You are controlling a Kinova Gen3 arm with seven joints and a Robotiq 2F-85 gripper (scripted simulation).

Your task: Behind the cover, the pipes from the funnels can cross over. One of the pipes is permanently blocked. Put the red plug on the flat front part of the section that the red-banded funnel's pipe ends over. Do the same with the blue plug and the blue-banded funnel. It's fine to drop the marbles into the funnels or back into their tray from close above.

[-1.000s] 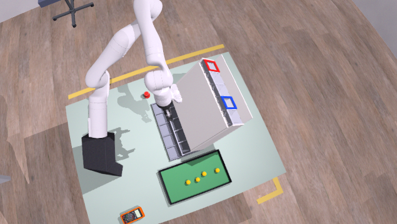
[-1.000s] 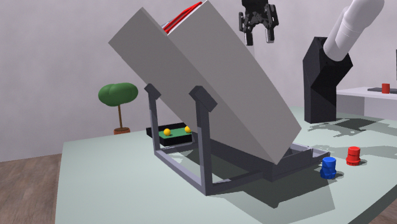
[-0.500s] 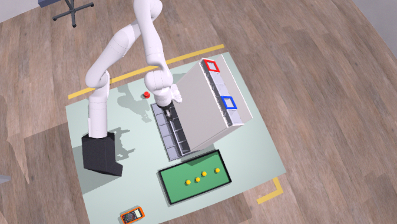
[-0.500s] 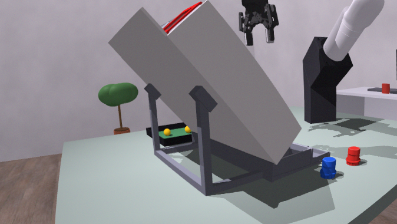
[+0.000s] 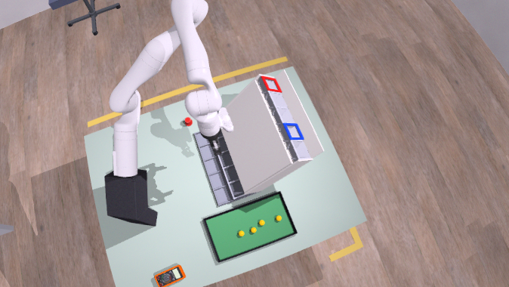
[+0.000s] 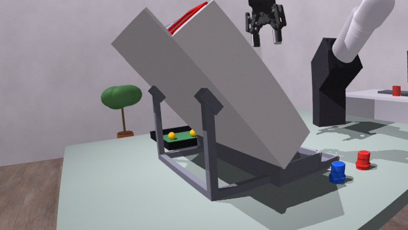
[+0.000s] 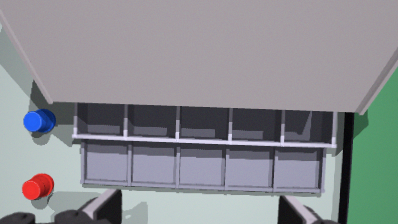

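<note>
My gripper is now 12 cm short of the green tray, 31 cm to the left of it and 29 cm above it. Also, from my hand: slanted grey cover 15 cm ahead, 4 cm to the left, 9 cm below; orange multimeter 25 cm behind, 52 cm to the right, 28 cm below.
</note>
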